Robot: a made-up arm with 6 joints. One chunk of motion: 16 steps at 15 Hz.
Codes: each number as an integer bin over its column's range. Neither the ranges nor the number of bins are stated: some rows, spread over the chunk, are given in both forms.
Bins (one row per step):
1: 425 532 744 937 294 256
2: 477 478 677 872 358 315
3: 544 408 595 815 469 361
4: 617 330 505 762 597 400
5: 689 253 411 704 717 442
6: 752 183 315 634 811 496
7: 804 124 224 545 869 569
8: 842 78 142 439 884 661
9: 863 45 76 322 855 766
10: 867 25 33 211 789 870
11: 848 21 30 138 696 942
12: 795 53 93 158 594 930
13: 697 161 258 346 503 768
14: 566 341 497 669 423 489
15: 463 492 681 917 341 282
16: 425 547 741 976 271 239
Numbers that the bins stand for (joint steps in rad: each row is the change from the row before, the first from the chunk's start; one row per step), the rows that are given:
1: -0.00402 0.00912 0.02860 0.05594 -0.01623 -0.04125
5: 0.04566 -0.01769 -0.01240 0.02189 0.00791 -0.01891
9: 0.07841 -0.03768 -0.05364 -0.03394 0.01578 0.02001
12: 0.06561 -0.03691 -0.05155 -0.05791 0.00089 0.03971
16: -0.00402 0.01056 0.02823 0.06164 -0.01754 -0.04329
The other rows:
2: 0.00577 0.00393 0.02035 0.04644 -0.01257 -0.03416
3: 0.01837 -0.00279 0.01026 0.03811 -0.00624 -0.02864
4: 0.03211 -0.01029 -0.00082 0.03036 0.00106 -0.02395
6: 0.05752 -0.02441 -0.02422 0.01166 0.01327 -0.01242
7: 0.06730 -0.03008 -0.03542 -0.00135 0.01658 -0.00365
8: 0.07445 -0.03450 -0.04552 -0.01684 0.01744 0.00740
10: 0.07916 -0.03960 -0.05894 -0.05016 0.01202 0.03250
11: 0.07558 -0.03998 -0.05931 -0.06083 0.00671 0.04115
13: 0.04717 -0.02653 -0.03123 -0.03043 -0.00430 0.02025
14: 0.02251 -0.00923 -0.00181 0.01677 -0.00886 -0.01326
15: 0.00313 0.00528 0.02085 0.05302 -0.01354 -0.03813

